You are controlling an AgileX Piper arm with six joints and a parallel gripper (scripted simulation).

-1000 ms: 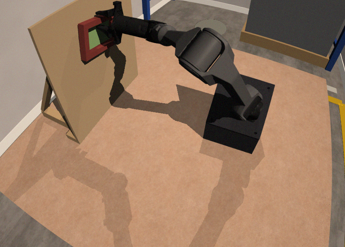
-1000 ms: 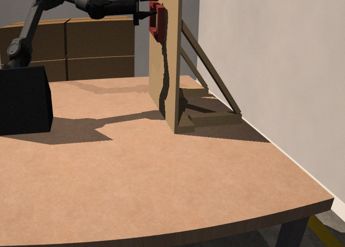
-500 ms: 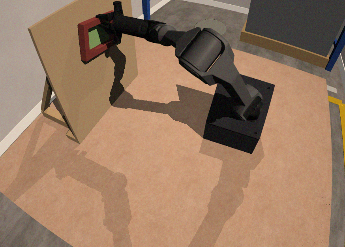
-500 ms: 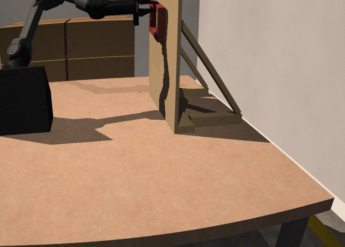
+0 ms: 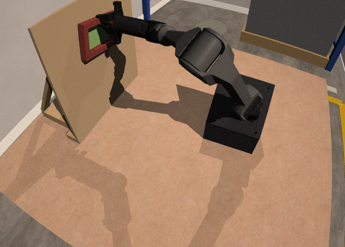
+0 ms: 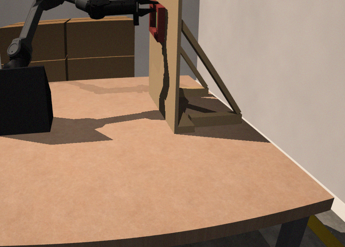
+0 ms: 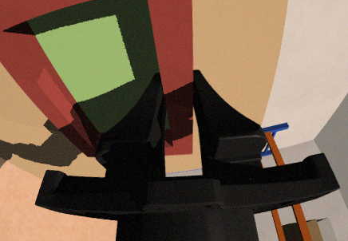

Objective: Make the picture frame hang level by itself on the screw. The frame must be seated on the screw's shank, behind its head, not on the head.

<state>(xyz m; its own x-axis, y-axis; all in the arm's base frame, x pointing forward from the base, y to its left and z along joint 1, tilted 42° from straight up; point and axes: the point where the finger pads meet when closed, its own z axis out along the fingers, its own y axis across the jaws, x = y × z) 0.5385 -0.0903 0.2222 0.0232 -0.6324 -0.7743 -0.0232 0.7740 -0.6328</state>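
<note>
The picture frame lies 5 cm below my hand, 1 cm to the left of it and 1 cm ahead of it. From my hand the other things lie so: tan board (16 cm below, 3 cm ahead, 1 cm to the left).
</note>
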